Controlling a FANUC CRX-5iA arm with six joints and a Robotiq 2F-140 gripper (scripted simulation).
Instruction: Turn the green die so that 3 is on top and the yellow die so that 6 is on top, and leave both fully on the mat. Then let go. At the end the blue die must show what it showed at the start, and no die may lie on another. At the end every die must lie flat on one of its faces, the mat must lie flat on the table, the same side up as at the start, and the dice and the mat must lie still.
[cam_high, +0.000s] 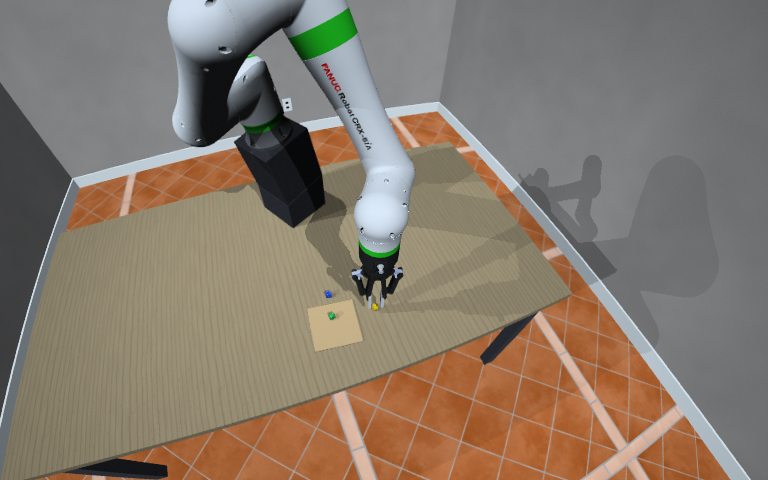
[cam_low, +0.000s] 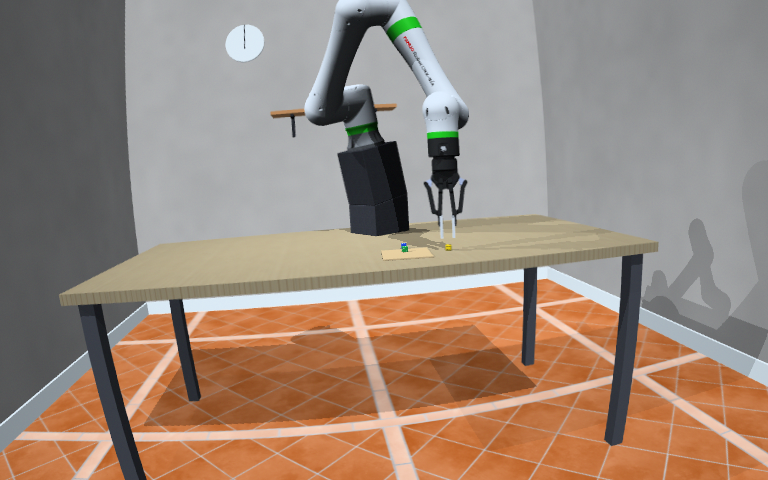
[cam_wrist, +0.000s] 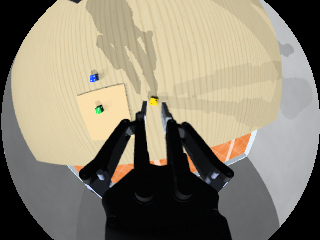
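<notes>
Right now my hand is 60 mm above the yellow die. From my hand the other things lie so: tan mat 20 mm ahead, 130 mm to the right, 70 mm below; then blue die 80 mm behind, 120 mm to the right, 60 mm below; then green die 10 mm behind, 130 mm to the right, 60 mm below.
</notes>
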